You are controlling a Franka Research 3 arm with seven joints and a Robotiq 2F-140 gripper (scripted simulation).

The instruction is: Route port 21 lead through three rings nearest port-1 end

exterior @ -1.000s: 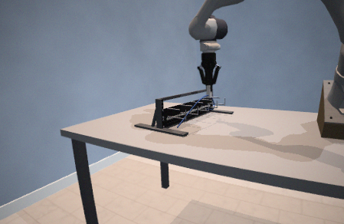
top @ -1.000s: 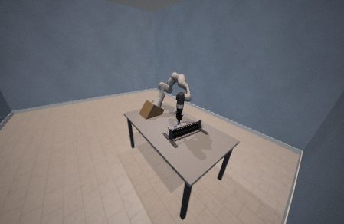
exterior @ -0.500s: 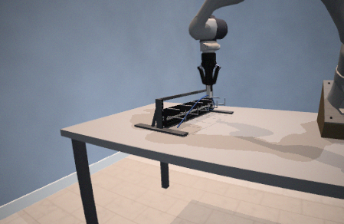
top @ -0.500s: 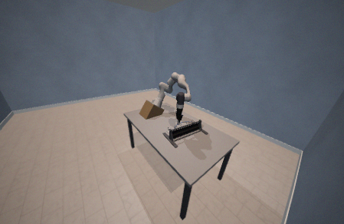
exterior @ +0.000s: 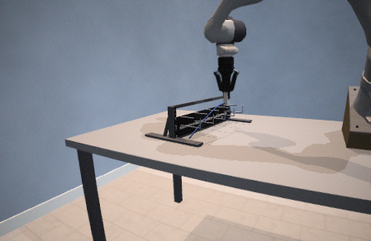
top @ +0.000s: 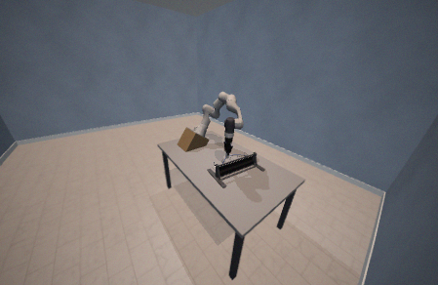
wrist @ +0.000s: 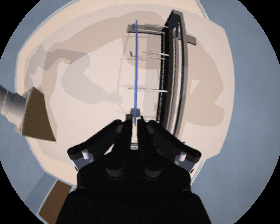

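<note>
Now: hand 90 mm short of the black rack, 60 mm to the right of it and 80 mm above it.
</note>
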